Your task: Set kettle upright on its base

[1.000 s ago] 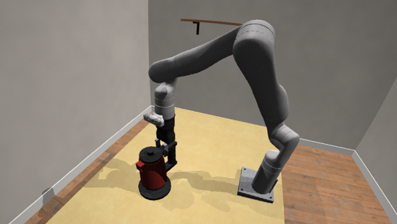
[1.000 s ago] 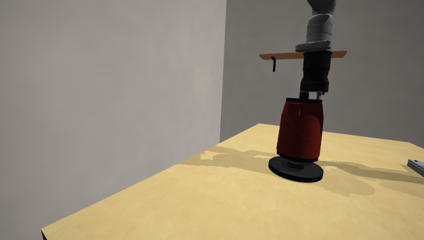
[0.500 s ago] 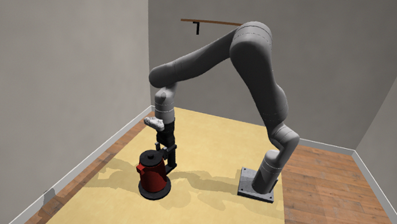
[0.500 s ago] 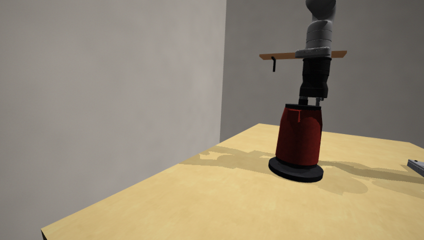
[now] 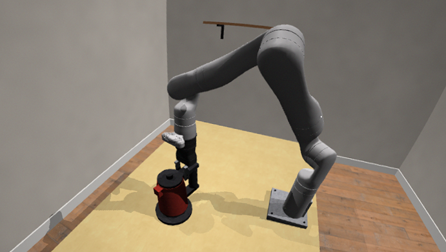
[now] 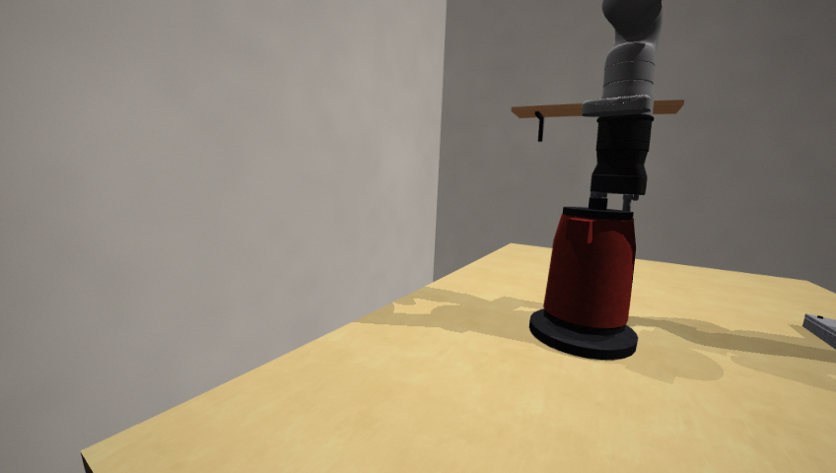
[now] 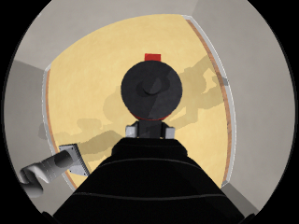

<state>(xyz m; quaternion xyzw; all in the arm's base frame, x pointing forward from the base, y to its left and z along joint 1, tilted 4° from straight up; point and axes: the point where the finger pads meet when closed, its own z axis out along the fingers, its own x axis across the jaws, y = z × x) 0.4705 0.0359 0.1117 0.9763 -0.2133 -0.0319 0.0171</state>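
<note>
My gripper is now 10 mm short of the red kettle, 30 mm to the right of it and 50 mm above it. Also, from my hand: round black base 30 mm ahead, 60 mm to the left, 150 mm below.
</note>
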